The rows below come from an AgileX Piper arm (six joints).
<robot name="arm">
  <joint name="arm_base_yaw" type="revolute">
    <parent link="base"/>
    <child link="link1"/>
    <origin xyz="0 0 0.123" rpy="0 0 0"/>
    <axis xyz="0 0 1"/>
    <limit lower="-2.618" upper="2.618"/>
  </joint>
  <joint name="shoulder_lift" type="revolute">
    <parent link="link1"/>
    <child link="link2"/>
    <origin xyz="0 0 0" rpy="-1.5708 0 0"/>
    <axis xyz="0 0 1"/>
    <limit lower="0" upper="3.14"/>
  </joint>
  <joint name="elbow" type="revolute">
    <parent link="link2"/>
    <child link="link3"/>
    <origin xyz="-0.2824 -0.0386 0" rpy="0 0 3.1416"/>
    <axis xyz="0 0 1"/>
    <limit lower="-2.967" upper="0"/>
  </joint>
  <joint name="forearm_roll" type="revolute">
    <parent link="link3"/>
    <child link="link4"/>
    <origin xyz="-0.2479 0.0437 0" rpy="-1.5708 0 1.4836"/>
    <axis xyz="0 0 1"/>
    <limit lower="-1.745" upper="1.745"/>
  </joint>
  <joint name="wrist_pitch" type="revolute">
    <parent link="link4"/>
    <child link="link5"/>
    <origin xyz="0 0 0" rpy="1.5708 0 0"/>
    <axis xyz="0 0 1"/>
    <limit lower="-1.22" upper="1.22"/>
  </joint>
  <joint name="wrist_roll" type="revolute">
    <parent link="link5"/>
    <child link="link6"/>
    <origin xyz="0 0.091 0" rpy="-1.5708 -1.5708 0"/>
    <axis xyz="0 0 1"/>
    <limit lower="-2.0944" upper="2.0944"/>
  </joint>
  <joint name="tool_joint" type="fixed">
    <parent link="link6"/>
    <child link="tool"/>
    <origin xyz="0 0 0" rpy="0 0 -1.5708"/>
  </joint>
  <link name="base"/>
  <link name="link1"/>
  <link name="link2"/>
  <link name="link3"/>
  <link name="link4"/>
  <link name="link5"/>
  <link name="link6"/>
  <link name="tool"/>
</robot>
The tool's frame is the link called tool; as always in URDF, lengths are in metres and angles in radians.
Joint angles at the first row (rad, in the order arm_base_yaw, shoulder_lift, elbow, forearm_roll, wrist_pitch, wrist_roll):
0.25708 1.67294 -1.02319 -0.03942 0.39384 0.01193
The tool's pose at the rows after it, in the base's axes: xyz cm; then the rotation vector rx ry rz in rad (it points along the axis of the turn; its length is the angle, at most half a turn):
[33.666, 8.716, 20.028, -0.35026, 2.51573, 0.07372]
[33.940, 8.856, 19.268, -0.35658, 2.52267, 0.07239]
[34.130, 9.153, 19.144, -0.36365, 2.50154, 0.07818]
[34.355, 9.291, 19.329, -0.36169, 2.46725, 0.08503]
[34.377, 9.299, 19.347, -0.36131, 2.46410, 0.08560]
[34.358, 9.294, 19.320, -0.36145, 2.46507, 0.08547]
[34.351, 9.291, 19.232, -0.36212, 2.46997, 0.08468]
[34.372, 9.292, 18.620, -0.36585, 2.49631, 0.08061]
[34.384, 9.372, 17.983, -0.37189, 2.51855, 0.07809]
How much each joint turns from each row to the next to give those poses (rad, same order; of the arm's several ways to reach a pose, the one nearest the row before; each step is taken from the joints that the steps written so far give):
0.00001 0.03267 -0.00001 -0.00003 -0.02109 0.00077
0.00191 0.02416 0.00001 -0.00210 -0.01636 -0.00003
0.00654 0.00759 0.00002 -0.00092 -0.02774 0.00000
0.00173 0.00001 -0.00001 0.00003 -0.03448 -0.00004
0.00002 0.00000 -0.00002 -0.00002 -0.00318 0.00004
0.00001 0.00001 0.00098 -0.00003 -0.00001 0.00004
0.00000 0.00201 0.00001 0.00000 0.00295 0.00000
-0.00002 0.01550 0.00000 0.00002 0.01123 -0.00004
0.00214 0.01624 0.00111 0.00002 0.00559 -0.00002

